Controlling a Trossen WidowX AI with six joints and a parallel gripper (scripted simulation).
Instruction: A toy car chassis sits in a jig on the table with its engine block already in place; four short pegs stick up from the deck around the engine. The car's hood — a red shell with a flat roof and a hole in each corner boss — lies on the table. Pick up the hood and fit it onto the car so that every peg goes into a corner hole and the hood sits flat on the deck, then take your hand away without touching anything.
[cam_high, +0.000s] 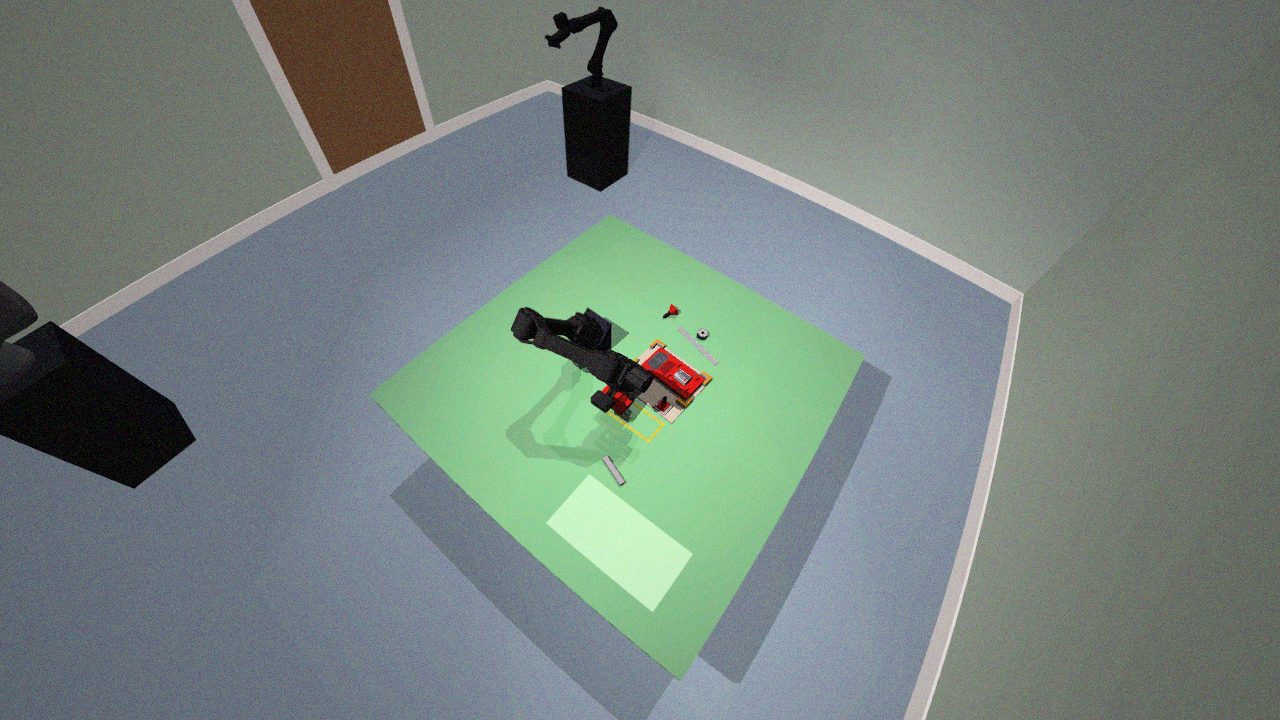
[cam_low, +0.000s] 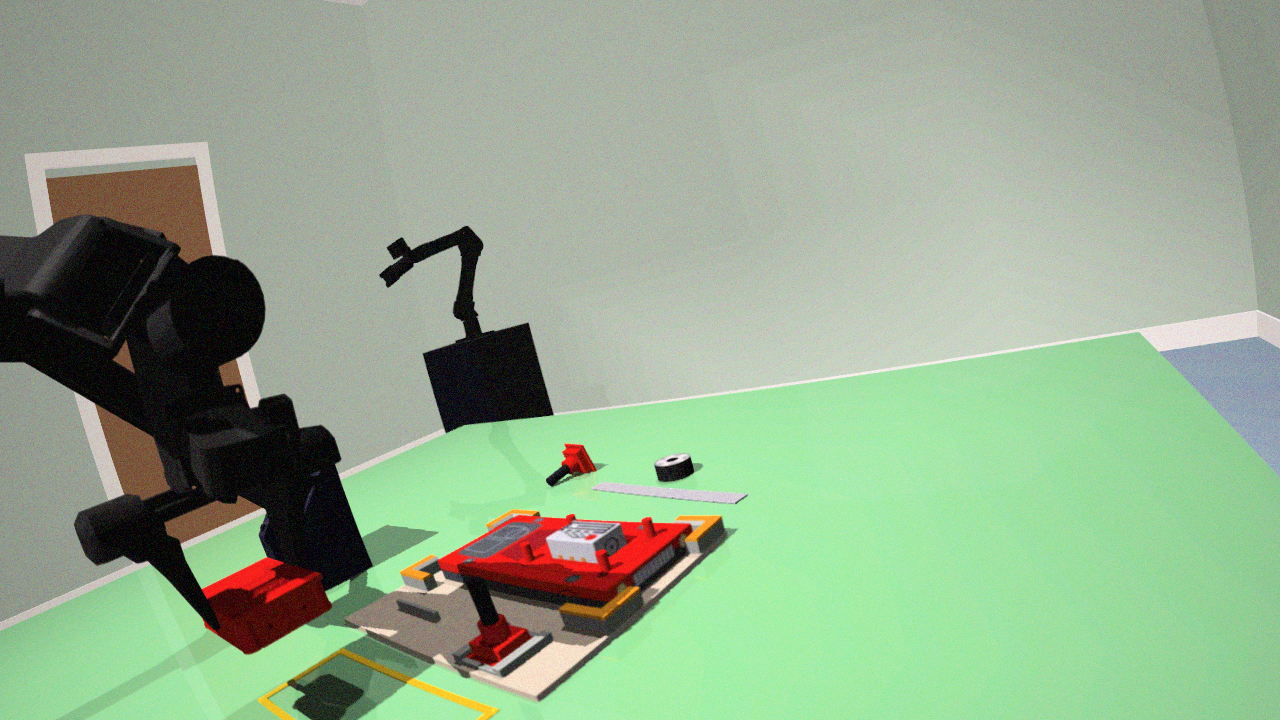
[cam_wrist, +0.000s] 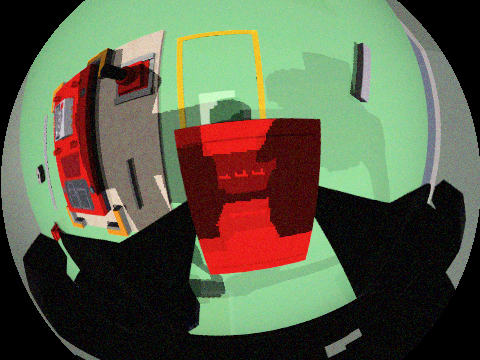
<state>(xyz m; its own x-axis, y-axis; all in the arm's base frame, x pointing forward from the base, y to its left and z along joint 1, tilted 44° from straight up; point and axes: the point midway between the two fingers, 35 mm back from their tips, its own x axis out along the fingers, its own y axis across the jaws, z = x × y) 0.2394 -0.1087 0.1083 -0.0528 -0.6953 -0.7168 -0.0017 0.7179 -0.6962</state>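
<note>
My gripper tip is now 230 mm to the right of the grey engine block, 110 mm short of it and 50 mm above it. From my gripper tip the other things lie so: grey bar: 170 mm to the right, 120 mm ahead, 70 mm below; jig: 210 mm to the left, 60 mm below, 60 mm ahead; red hood: 10 mm above.
</note>
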